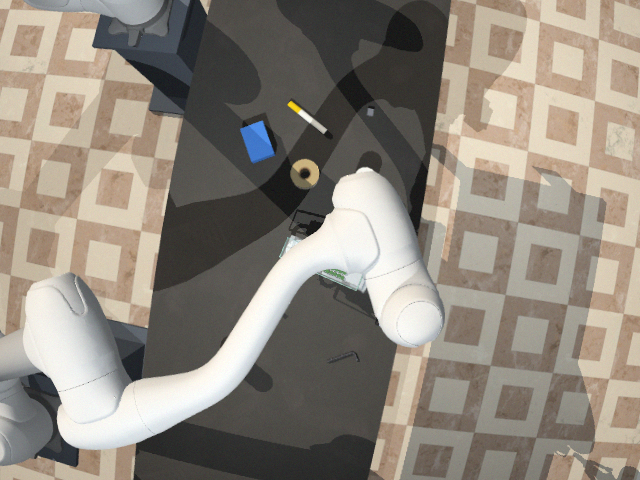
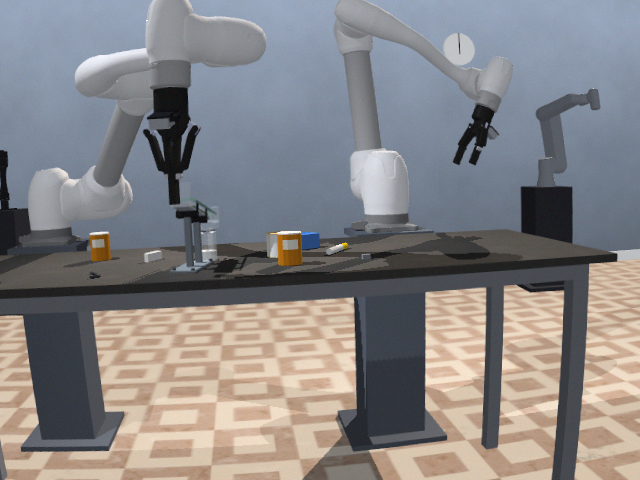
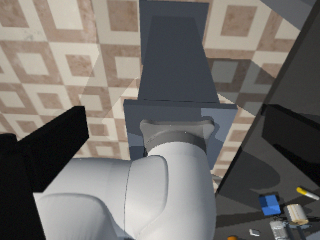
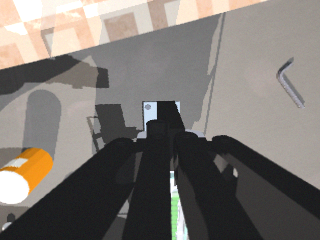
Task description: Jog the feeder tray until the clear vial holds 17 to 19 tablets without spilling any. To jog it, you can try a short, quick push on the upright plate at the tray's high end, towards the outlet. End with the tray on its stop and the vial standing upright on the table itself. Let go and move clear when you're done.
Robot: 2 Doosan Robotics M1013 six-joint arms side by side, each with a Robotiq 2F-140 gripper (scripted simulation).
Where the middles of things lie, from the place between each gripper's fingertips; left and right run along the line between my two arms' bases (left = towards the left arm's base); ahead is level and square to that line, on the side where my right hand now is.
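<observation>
Blue box (image 1: 255, 136): my right gripper is 260 mm to the right of it, 390 mm past it and 170 mm above it.
Counted from my left hand (image 2: 463, 163), the blue box is 610 mm to the right, 500 mm ahead and 210 mm below.
</observation>
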